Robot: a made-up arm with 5 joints.
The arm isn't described. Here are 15 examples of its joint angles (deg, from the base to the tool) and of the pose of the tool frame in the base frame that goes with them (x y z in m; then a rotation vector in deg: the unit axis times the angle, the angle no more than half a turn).
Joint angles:
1: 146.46 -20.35 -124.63 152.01 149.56
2: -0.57 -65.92 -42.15 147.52 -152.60
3: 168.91 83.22 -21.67 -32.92 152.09
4: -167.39 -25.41 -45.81 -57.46 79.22
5: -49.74 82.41 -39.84 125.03 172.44
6: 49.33 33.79 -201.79 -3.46 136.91
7: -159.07 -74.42 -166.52 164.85 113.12
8: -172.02 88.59 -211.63 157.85 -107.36
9: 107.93 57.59 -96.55 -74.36 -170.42
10: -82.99 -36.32 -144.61 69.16 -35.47
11: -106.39 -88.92 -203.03 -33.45 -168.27
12: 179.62 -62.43 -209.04 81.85 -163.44
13: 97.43 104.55 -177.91 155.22 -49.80
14: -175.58 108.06 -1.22 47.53 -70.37
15: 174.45 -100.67 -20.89 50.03 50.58
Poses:
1: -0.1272 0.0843 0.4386 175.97 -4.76 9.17
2: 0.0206 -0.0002 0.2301 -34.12 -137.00 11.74
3: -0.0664 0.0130 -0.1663 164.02 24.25 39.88
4: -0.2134 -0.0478 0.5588 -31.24 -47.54 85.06
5: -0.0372 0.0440 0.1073 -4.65 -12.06 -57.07
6: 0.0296 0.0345 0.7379 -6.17 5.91 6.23
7: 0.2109 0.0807 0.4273 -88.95 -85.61 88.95
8: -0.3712 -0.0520 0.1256 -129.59 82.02 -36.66
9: -0.1433 0.4428 0.2992 -59.36 51.29 101.95
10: -0.0055 0.0449 0.7693 65.23 -28.71 53.82
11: 0.1068 0.3631 -0.0921 -131.05 -78.55 -34.99
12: 0.5290 -0.0035 0.3956 -13.73 2.04 -163.29
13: -0.0361 0.2770 -0.0541 33.00 112.23 -92.80
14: 0.2207 0.0171 0.1948 -16.45 21.51 -64.80
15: -0.1398 0.0136 0.4163 -52.00 -97.52 30.48
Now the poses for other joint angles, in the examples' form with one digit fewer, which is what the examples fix.
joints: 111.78 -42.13 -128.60 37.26 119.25
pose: 0.035 -0.087 0.790 -47.9 3.1 48.1
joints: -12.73 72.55 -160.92 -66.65 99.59
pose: 0.376 -0.085 0.451 -15.5 23.2 -91.5
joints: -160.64 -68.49 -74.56 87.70 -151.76
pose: -0.107 -0.038 0.521 142.4 -11.1 -68.5
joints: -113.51 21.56 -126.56 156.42 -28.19
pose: -0.106 -0.245 0.282 -95.6 88.1 20.5
